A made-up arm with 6 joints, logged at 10 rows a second.
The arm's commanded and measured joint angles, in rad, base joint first. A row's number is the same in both.
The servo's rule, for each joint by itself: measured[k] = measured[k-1] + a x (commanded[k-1-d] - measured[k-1]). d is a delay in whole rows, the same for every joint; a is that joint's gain. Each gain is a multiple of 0.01, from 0.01 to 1. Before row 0 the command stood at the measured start. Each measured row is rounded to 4 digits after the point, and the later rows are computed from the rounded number. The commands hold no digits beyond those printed.
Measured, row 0: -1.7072, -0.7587, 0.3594, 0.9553, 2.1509, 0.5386
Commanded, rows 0 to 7: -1.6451, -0.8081, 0.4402, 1.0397, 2.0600, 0.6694; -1.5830, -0.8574, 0.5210, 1.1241, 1.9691, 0.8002; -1.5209, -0.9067, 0.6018, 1.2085, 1.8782, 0.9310; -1.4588, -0.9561, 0.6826, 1.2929, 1.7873, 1.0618; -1.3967, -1.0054, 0.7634, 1.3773, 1.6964, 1.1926; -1.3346, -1.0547, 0.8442, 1.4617, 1.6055, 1.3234; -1.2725, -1.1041, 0.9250, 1.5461, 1.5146, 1.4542; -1.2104, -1.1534, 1.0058, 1.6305, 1.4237, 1.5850
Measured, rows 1 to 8: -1.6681, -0.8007, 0.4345, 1.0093, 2.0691, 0.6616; -1.6145, -0.8489, 0.5149, 1.0828, 1.9791, 0.7919; -1.5555, -0.8980, 0.5957, 1.1632, 1.8883, 0.9227; -1.4946, -0.9474, 0.6765, 1.2462, 1.7974, 1.0535; -1.4329, -0.9967, 0.7573, 1.3301, 1.7065, 1.1843; -1.3710, -1.0460, 0.8381, 1.4143, 1.6156, 1.3151; -1.3089, -1.0954, 0.9189, 1.4987, 1.5247, 1.4459; -1.2468, -1.1447, 0.9997, 1.5831, 1.4338, 1.5767
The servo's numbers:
d 0
a 0.63 0.85 0.93 0.64 0.90 0.94

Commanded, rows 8 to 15: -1.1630, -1.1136, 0.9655, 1.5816, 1.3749, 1.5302; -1.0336, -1.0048, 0.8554, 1.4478, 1.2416, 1.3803; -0.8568, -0.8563, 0.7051, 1.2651, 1.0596, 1.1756; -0.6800, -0.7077, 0.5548, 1.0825, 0.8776, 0.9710; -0.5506, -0.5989, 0.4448, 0.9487, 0.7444, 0.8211; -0.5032, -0.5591, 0.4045, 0.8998, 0.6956, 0.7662; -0.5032, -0.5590, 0.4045, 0.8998, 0.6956, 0.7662; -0.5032, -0.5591, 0.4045, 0.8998, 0.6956, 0.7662
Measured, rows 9 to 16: -1.1940, -1.1183, 0.9679, 1.5821, 1.3808, 1.5330; -1.0929, -1.0218, 0.8633, 1.4961, 1.2555, 1.3895; -0.9442, -0.8811, 0.7162, 1.3483, 1.0792, 1.1884; -0.7778, -0.7337, 0.5661, 1.1782, 0.8978, 0.9840; -0.6347, -0.6191, 0.4533, 1.0313, 0.7597, 0.8309; -0.5519, -0.5681, 0.4079, 0.9471, 0.7020, 0.7701; -0.5212, -0.5604, 0.4047, 0.9168, 0.6962, 0.7664; -0.5099, -0.5593, 0.4045, 0.9059, 0.6957, 0.7662
